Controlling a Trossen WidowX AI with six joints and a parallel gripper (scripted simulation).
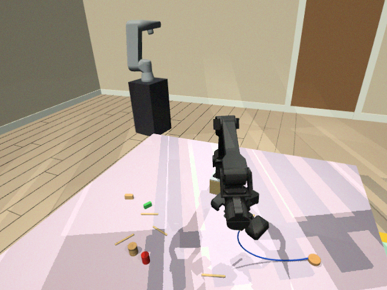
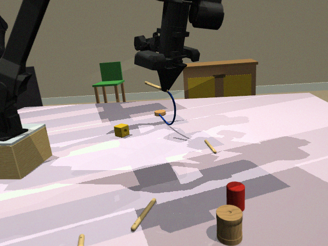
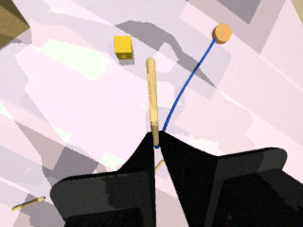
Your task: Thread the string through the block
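The yellow block lies 150 mm behind my gripper tip, 120 mm below it and 20 mm to the left of it. Round my gripper tip: red cylinder (260 mm to the right, 190 mm ahead, 110 mm below); round wooden button (230 mm to the left, 120 mm below, 110 mm behind); thin wooden stick (10 mm behind, 10 mm above).
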